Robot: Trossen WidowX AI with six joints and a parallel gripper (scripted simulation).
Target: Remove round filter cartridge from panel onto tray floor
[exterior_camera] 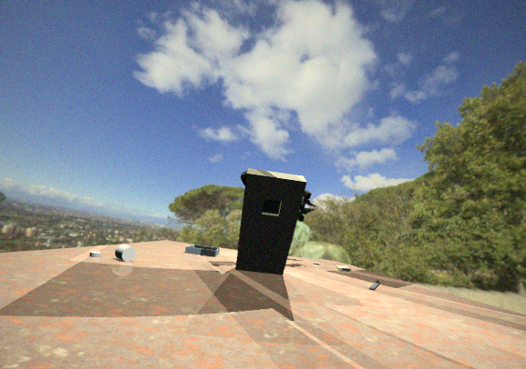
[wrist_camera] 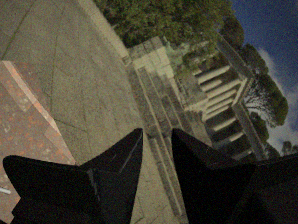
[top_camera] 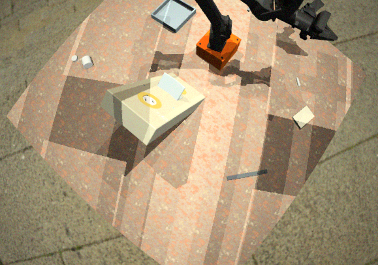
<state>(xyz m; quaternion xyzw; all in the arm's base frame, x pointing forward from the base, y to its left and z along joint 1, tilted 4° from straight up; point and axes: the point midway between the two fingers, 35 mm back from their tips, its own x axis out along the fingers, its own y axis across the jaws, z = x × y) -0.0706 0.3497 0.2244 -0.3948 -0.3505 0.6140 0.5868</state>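
Right now the round filter cartridge is 44 cm ahead of my gripper tip, 44 cm to the right of it and 9 cm below it. Round my gripper tip: white stick (1 cm ahead, 3 cm to the left, 34 cm below); blue-grey tray (4 cm behind, 63 cm to the right, 33 cm below); cream service panel (40 cm ahead, 43 cm to the right, 16 cm below).
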